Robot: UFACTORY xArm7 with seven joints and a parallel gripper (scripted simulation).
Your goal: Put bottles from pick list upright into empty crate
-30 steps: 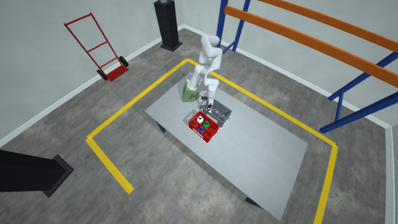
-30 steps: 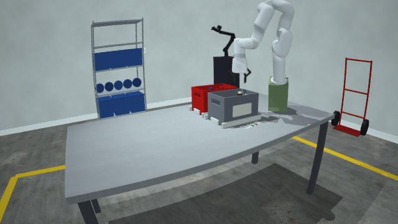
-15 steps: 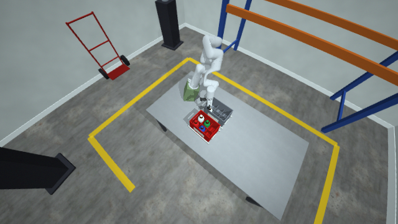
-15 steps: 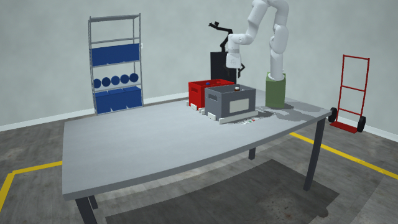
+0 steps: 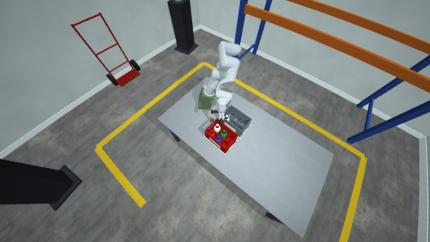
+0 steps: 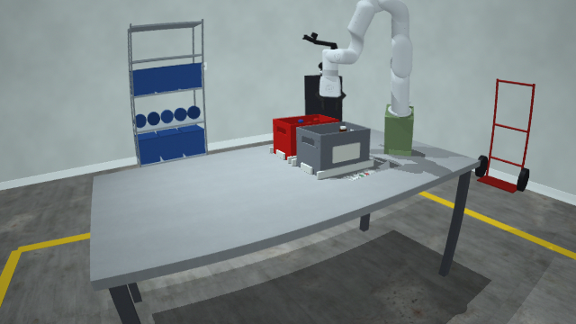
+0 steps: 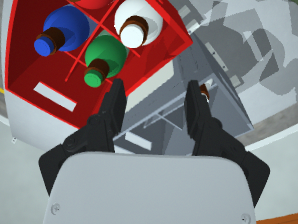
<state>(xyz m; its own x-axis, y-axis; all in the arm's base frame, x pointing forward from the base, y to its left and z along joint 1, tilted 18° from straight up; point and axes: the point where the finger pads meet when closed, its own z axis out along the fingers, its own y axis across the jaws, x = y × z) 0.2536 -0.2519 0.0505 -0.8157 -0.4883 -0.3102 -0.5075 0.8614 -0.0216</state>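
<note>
The red bottle lies 150 mm below my hand, 120 mm to the right of it and 30 mm behind it. Round my hand: red crate: 160 mm below, 100 mm to the right, 70 mm ahead; then green-labelled bottle: 150 mm below, 80 mm ahead, 60 mm to the right; then white-label bottle: 150 mm below, 100 mm to the left, 30 mm ahead.
</note>
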